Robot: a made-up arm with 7 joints.
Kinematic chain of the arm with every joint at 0, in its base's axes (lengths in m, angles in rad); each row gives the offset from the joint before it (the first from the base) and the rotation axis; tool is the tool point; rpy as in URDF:
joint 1: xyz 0 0 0.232 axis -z
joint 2: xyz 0 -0.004 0.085 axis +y
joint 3: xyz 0 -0.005 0.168 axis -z
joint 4: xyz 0 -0.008 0.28 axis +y
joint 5: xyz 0 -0.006 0.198 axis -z
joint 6: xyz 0 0 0.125 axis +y
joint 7: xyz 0 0 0.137 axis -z
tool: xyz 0 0 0 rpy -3.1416 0 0
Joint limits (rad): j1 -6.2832..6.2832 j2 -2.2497..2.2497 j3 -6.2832..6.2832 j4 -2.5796..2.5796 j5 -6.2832..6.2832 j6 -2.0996..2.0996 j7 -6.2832..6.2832
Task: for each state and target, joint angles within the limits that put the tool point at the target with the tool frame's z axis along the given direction. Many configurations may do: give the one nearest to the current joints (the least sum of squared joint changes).
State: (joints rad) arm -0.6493 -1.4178 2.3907 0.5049 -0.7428 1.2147 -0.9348
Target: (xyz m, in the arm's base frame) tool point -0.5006 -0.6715 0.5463 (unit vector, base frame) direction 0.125 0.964 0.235
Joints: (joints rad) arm -0.8254 -1.1764 2.7083 0.1059 -0.4282 0.7766 -0.9348
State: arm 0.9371 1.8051 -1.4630 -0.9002 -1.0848 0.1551 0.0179
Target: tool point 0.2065 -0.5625 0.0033 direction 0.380 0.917 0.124
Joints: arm 0.3296 2.1994 -1.5677 -1.4506 -0.9672 -0.1711 0.0179
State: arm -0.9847 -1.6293 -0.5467 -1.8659 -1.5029 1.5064 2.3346
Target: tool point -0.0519 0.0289 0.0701 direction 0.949 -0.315 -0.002
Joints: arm -1.8245 -2.2497 -0.2758 -2.5427 -1.7445 1.1533 2.3346
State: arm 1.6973 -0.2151 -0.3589 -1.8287 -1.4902 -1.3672 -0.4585
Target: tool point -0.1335 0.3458 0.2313 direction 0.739 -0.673 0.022
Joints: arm 1.7305 -1.1302 -0.2649 -2.5141 -2.2983 -1.6919 -0.4585
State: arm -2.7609 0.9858 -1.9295 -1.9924 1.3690 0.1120 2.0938
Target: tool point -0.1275 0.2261 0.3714 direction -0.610 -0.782 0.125
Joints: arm -3.4722 1.0361 -1.6087 -2.5776 1.6630 -0.3444 2.0938
